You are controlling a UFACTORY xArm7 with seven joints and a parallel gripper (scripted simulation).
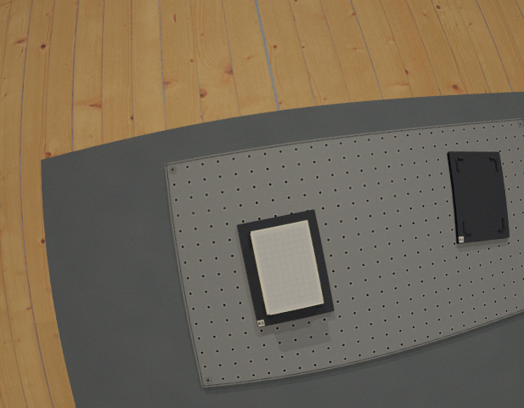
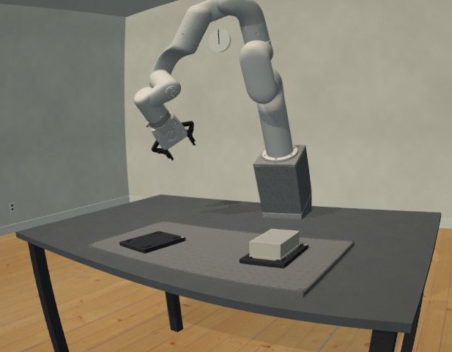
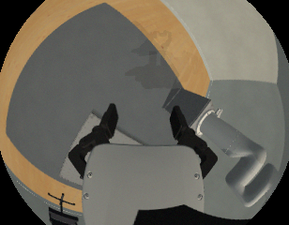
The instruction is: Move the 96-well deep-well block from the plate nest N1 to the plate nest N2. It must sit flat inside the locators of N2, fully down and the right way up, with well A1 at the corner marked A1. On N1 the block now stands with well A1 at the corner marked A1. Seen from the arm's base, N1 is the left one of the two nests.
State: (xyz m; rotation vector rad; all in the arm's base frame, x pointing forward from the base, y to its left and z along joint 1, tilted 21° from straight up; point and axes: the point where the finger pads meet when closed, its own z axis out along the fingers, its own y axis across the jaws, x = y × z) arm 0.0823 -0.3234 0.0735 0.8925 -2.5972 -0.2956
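Right now my hand is 43 cm to the right of the deep-well block, 34 cm short of it and 21 cm above it. Also, from my hand: nest N2: 32 cm ahead, 24 cm below, 5 cm to the left; then A1 label: 49 cm to the left, 27 cm ahead, 23 cm below; then nest N1: 43 cm to the left, 34 cm ahead, 24 cm below.
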